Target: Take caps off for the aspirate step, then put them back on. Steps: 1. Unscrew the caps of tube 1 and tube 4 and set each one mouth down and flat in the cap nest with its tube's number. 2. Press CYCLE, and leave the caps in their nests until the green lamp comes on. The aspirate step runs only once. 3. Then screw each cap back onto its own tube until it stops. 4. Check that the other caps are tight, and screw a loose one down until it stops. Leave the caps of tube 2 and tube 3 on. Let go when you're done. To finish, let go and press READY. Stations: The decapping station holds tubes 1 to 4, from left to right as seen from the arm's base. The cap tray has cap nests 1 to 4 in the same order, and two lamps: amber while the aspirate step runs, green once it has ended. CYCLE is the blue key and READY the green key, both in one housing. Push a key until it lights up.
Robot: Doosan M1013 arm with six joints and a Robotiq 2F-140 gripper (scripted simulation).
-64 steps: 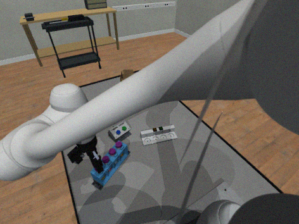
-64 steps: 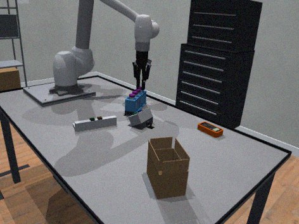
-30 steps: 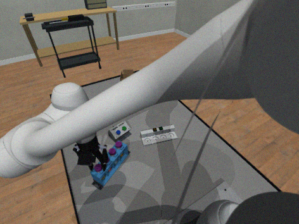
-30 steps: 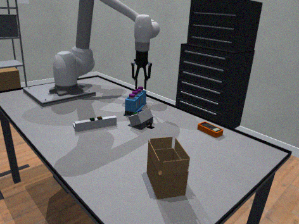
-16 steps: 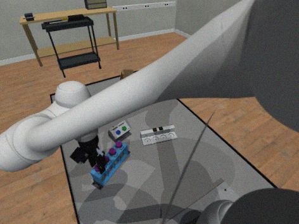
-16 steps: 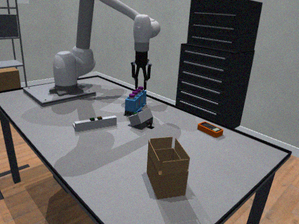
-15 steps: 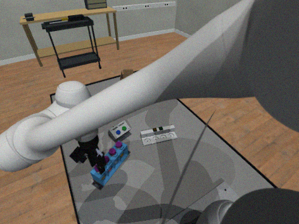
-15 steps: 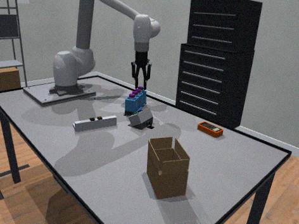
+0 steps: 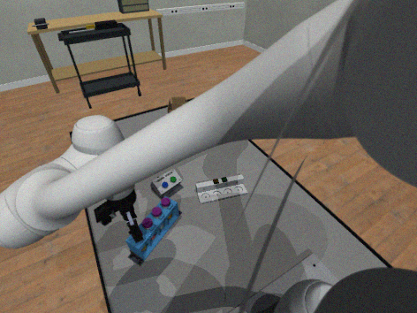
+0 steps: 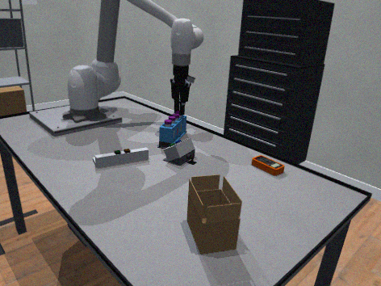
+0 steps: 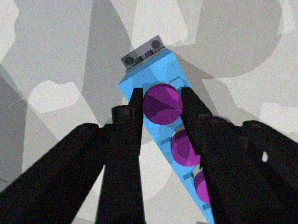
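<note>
Now: the purple cap 3 cm below my hand. Round my hand: grey key housing: 23 cm ahead, 19 cm to the right, 9 cm below; then green ready key: 22 cm ahead, 21 cm to the right, 8 cm below; then blue cycle key: 21 cm ahead, 17 cm to the right, 8 cm below.
</note>
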